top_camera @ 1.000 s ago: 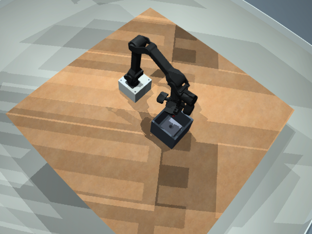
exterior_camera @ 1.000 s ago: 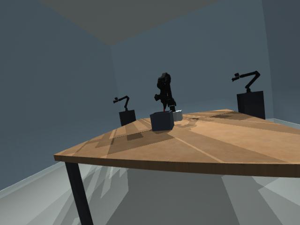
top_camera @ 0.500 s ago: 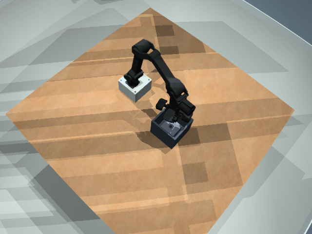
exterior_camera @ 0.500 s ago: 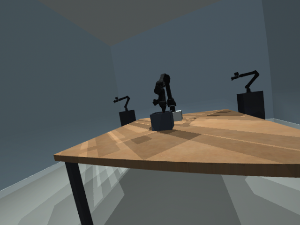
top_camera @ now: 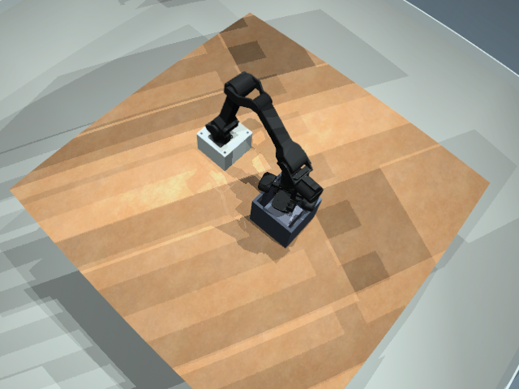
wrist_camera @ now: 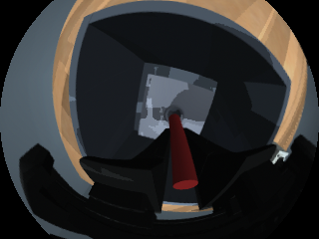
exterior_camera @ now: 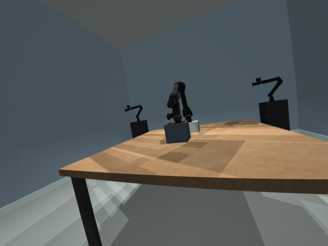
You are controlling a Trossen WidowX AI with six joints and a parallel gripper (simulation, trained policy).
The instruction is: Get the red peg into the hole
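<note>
My gripper tip is now 2 cm below the red peg. The rest, counted from my gripper tip: plate 4 cm below, 1 cm to the right.
</note>
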